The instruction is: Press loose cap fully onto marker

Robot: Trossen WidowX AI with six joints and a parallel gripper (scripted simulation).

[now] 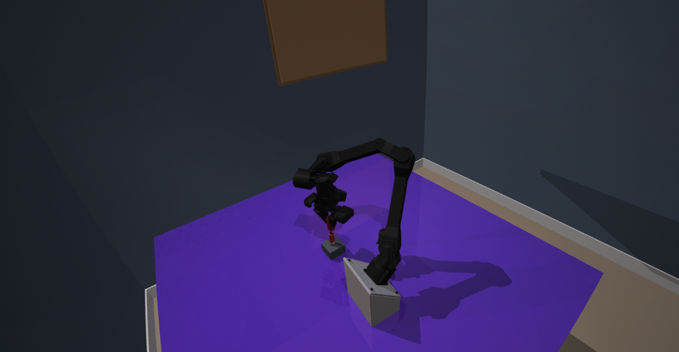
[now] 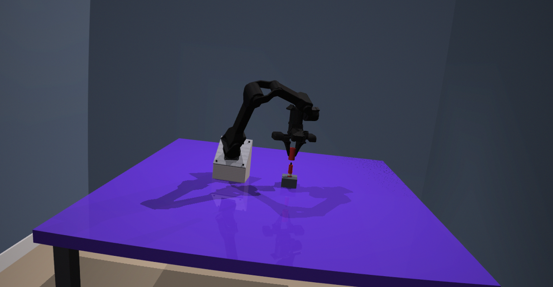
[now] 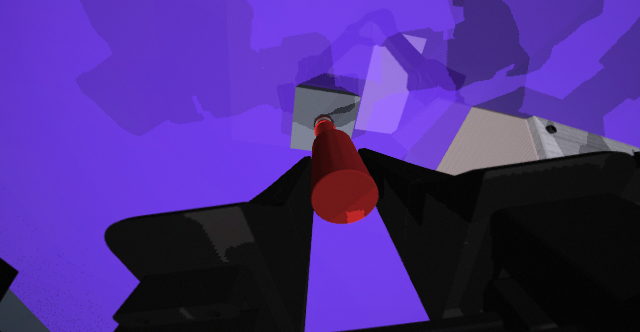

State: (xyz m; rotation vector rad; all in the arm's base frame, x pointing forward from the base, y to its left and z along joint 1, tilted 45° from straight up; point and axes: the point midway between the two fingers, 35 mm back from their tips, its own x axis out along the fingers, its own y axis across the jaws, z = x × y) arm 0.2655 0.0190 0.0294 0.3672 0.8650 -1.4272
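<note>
The holder block lies 12 cm below my gripper tip. The rest, counted from my gripper tip: red cap (1 cm above).
</note>
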